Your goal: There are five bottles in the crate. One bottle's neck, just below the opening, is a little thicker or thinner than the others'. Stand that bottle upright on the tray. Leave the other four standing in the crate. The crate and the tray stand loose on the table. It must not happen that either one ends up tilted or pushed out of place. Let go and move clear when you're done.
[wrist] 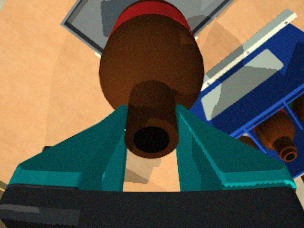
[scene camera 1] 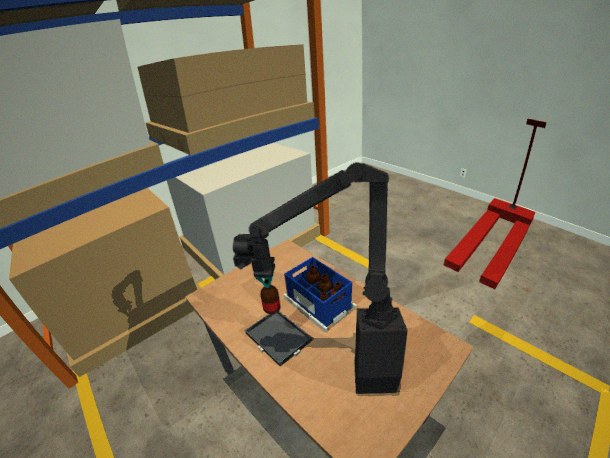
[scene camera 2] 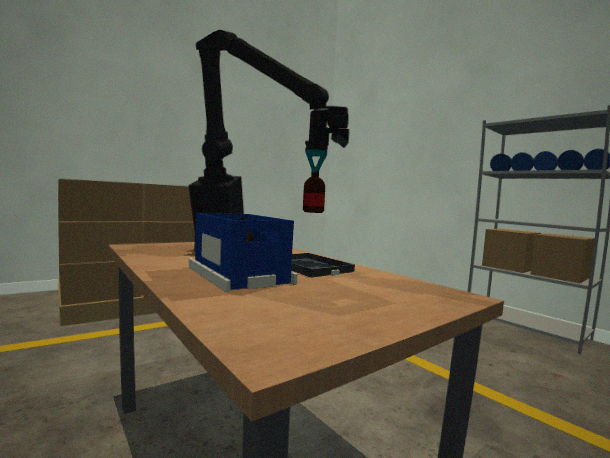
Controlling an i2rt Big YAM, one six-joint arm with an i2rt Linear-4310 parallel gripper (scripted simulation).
Labels:
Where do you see a crate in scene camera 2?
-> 221, 244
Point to a crate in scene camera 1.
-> At 323, 311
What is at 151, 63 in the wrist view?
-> A bottle.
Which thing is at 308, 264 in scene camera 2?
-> A tray.

